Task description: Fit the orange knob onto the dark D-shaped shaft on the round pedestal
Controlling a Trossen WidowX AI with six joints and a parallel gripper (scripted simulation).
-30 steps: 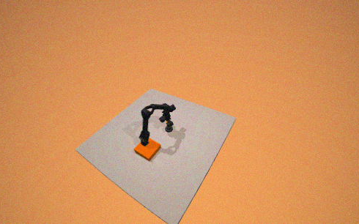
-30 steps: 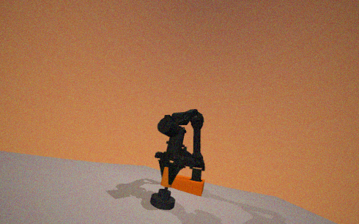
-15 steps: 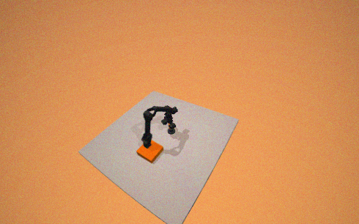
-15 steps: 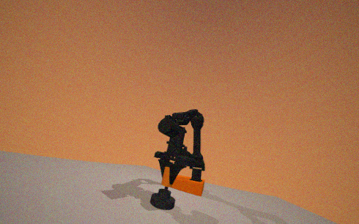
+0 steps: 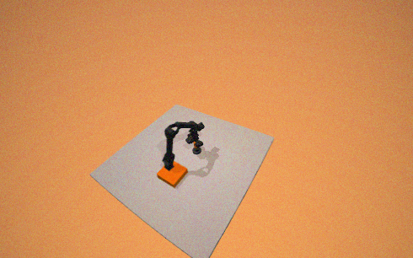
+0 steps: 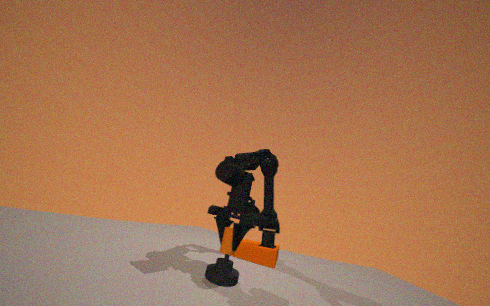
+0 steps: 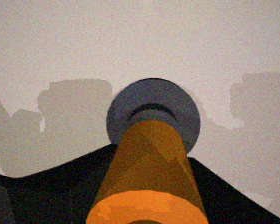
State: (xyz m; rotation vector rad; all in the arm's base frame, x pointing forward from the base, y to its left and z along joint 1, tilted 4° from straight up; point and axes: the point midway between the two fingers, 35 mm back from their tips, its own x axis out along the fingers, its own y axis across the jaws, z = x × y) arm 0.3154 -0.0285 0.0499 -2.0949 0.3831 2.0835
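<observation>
Now: the orange knob 2 cm above my gripper tip. The rest, counted from my gripper tip: round pedestal: 4 cm below.
</observation>
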